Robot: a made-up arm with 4 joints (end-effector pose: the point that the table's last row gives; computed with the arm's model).
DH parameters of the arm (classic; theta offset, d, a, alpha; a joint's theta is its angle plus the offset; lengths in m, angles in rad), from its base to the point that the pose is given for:
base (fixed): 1.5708 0.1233 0 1.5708
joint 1: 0 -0.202 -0.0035 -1.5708
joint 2: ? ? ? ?
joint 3: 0 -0.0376 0.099 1.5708
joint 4: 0.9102 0 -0.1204 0
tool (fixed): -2.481 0.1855 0 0
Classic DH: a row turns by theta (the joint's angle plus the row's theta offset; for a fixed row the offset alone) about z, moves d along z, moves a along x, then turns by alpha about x.
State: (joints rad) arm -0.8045 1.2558 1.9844 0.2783
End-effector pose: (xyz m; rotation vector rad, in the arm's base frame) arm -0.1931 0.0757 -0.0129 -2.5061 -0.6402 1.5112
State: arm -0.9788 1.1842 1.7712 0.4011
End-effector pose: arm -0.1990 0.0740 -0.0216 -2.5509 -0.1485 1.6289
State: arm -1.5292 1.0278 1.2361 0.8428
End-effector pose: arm -0.2122 0.0387 -0.0601 2.2875 -1.2649 -1.5540
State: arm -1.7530 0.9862 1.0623 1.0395
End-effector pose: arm -0.2222 0.0141 -0.0716 1.9982 -1.6901 -1.3552
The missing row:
joint 2: 0 0.0842 -0.1088 -1.5708
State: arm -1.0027 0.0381 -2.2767 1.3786
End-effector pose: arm -0.0599 -0.1119 0.4836 1.0825 -0.8356 1.1726
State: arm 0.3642 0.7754 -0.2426 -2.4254
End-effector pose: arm -0.2164 -0.2019 0.3529 0.2677 0.5673 -1.5711
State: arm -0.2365 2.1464 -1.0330 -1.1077
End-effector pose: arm 0.0235 0.1932 0.2443 -0.2552 1.1829 0.8106
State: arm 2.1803 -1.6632 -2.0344 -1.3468
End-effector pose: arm -0.4698 -0.0135 0.1562 -0.9231 -0.8883 0.7961
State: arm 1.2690 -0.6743 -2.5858 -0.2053
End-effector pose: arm -0.2446 -0.0055 -0.1284 -2.3273 0.2862 0.5855
